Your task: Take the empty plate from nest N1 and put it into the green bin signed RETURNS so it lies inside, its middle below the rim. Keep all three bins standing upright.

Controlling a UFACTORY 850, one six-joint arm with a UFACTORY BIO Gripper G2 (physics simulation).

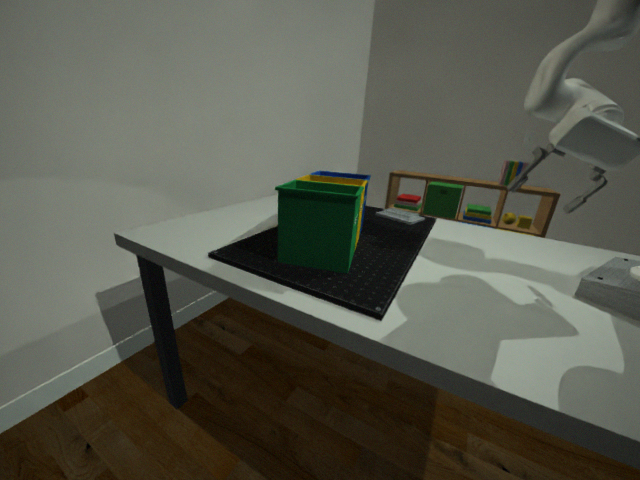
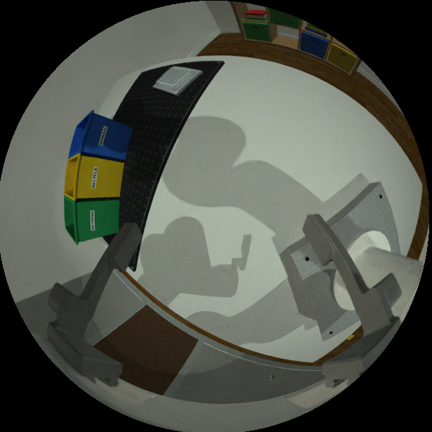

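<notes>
A pale flat plate with a gridded top (image 1: 400, 215) (image 2: 177, 79) lies at the far end of the black mat; its nest cannot be told apart from it, and no N1 sign is readable. The green bin signed RETURNS (image 1: 316, 229) (image 2: 90, 227) stands upright at the mat's near end. The yellow RECYCLE bin (image 1: 336, 180) (image 2: 110, 177) and the blue GENERAL bin (image 1: 356, 176) (image 2: 117, 142) stand upright in a row behind it. My gripper (image 1: 540, 199) (image 2: 222, 241) is open and empty, high above the table, to the right of the mat and bins.
The black mat (image 1: 382, 258) (image 2: 150, 125) lies on the white table (image 1: 465, 232) (image 2: 285, 120). A grey metal base plate (image 1: 607, 284) (image 2: 362, 215) carries the arm's base at the right. A wall stands close behind the bins. A wooden shelf (image 1: 465, 181) stands beyond the table.
</notes>
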